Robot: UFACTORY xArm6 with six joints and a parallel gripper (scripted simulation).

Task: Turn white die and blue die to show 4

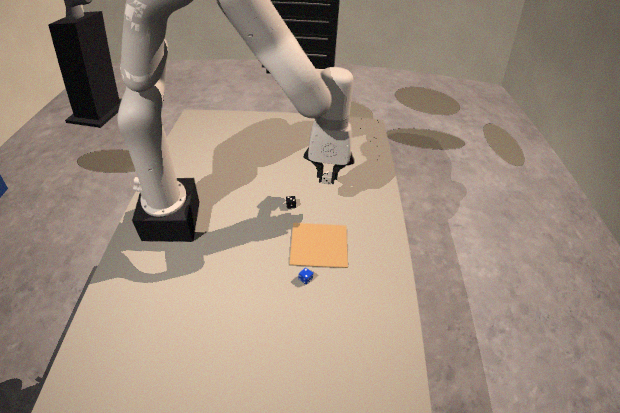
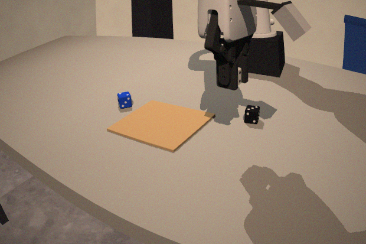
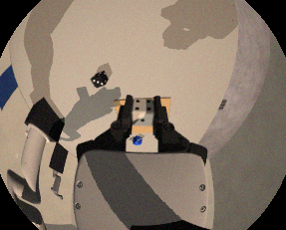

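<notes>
My hand is 11 cm above the black die, 9 cm past it and 1 cm to the left of it. The rest, counted from my hand: white die (1 cm below); blue die (25 cm to the right, 11 cm below); orange mat (14 cm to the right, 12 cm below, 1 cm ahead).
</notes>
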